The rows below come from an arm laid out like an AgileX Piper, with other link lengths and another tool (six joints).
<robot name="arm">
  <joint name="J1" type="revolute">
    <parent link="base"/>
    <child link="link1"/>
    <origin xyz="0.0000 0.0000 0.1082" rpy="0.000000 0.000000 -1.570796"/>
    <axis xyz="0 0 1"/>
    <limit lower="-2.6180" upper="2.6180"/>
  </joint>
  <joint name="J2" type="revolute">
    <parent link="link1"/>
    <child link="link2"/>
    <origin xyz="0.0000 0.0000 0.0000" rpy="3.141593 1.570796 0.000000"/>
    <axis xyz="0 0 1"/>
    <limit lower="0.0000" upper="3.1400"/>
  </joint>
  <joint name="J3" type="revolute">
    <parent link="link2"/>
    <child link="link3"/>
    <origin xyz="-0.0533 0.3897 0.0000" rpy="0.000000 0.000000 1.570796"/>
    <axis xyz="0 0 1"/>
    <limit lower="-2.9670" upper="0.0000"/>
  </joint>
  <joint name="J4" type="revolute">
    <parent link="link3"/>
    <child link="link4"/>
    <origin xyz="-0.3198 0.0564 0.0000" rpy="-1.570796 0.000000 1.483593"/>
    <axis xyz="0 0 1"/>
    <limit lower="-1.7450" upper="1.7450"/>
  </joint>
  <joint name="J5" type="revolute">
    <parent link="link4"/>
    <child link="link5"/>
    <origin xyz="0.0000 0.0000 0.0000" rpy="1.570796 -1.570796 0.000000"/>
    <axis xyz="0 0 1"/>
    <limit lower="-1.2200" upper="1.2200"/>
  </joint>
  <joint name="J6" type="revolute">
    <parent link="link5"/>
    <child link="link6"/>
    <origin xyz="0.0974 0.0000 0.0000" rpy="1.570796 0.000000 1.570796"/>
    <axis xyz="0 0 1"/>
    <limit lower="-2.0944" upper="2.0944"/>
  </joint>
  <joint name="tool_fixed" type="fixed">
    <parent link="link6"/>
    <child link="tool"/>
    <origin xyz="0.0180 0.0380 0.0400" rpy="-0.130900 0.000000 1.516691"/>
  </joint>
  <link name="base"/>
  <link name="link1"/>
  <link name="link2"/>
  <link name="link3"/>
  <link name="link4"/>
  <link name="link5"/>
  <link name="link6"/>
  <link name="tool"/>
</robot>
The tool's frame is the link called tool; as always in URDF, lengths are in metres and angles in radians.
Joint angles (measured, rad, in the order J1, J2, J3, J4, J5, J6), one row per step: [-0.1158 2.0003 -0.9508 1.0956 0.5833 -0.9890]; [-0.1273 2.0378 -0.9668 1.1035 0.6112 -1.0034]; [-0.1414 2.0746 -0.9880 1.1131 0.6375 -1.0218]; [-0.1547 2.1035 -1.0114 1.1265 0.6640 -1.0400]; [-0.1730 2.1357 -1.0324 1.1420 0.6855 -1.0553]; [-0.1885 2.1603 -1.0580 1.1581 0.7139 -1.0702]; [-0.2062 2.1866 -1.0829 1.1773 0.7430 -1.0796]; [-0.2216 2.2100 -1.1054 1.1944 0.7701 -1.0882]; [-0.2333 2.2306 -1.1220 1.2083 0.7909 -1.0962]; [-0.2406 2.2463 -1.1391 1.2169 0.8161 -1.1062]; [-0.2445 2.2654 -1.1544 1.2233 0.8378 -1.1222]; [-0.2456 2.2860 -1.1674 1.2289 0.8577 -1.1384]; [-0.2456 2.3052 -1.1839 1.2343 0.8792 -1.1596]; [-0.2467 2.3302 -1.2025 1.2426 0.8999 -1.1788]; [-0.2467 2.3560 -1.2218 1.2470 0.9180 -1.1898]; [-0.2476 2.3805 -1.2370 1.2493 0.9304 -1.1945]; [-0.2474 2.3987 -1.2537 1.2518 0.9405 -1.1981]
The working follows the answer.
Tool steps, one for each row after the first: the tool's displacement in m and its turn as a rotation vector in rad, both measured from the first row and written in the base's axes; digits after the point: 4 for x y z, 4 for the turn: [0.0030 -0.0030 -0.0107 0.0244 0.0242 0.0079]; [0.0079 -0.0077 -0.0203 0.0474 0.0389 0.0138]; [0.0139 -0.0121 -0.0258 0.0717 0.0424 0.0173]; [0.0196 -0.0193 -0.0337 0.0954 0.0498 0.0087]; [0.0265 -0.0251 -0.0367 0.1232 0.0463 0.0058]; [0.0334 -0.0320 -0.0404 0.1555 0.0462 -0.0062]; [0.0393 -0.0381 -0.0435 0.1852 0.0449 -0.0157]; [0.0435 -0.0428 -0.0474 0.2088 0.0454 -0.0227]; [0.0469 -0.0454 -0.0488 0.2313 0.0414 -0.0168]; [0.0493 -0.0465 -0.0527 0.2491 0.0388 -0.0033]; [0.0508 -0.0463 -0.0581 0.2659 0.0394 0.0122]; [0.0530 -0.0457 -0.0622 0.2814 0.0325 0.0339]; [0.0559 -0.0458 -0.0686 0.2994 0.0288 0.0495]; [0.0588 -0.0456 -0.0758 0.3157 0.0302 0.0617]; [0.0606 -0.0459 -0.0837 0.3289 0.0374 0.0668]; [0.0636 -0.0460 -0.0886 0.3383 0.0375 0.0721]
Tool pose at each row, in the base's axes (x y z in m, rotation vector in rad; rounded; the steps above come from the unrounded poses): [0.4429 0.0500 0.0899 -2.1318 -2.0459 -1.0391]; [0.4460 0.0470 0.0792 -2.1124 -2.0187 -1.0268]; [0.4508 0.0424 0.0696 -2.0953 -1.9955 -1.0254]; [0.4568 0.0379 0.0641 -2.0798 -1.9738 -1.0393]; [0.4625 0.0308 0.0562 -2.0794 -1.9410 -1.0490]; [0.4694 0.0249 0.0532 -2.0691 -1.9136 -1.0743]; [0.4763 0.0181 0.0495 -2.0671 -1.8729 -1.0993]; [0.4823 0.0119 0.0463 -2.0630 -1.8371 -1.1231]; [0.4864 0.0072 0.0425 -2.0590 -1.8086 -1.1397]; [0.4899 0.0046 0.0411 -2.0400 -1.7935 -1.1594]; [0.4922 0.0035 0.0372 -2.0149 -1.7887 -1.1730]; [0.4937 0.0038 0.0318 -1.9882 -1.7852 -1.1814]; [0.4960 0.0043 0.0277 -1.9543 -1.7906 -1.1973]; [0.4988 0.0042 0.0213 -1.9265 -1.7871 -1.2114]; [0.5017 0.0044 0.0141 -1.9040 -1.7805 -1.2184]; [0.5035 0.0042 0.0062 -1.8921 -1.7694 -1.2172]; [0.5065 0.0040 0.0013 -1.8811 -1.7644 -1.2222]

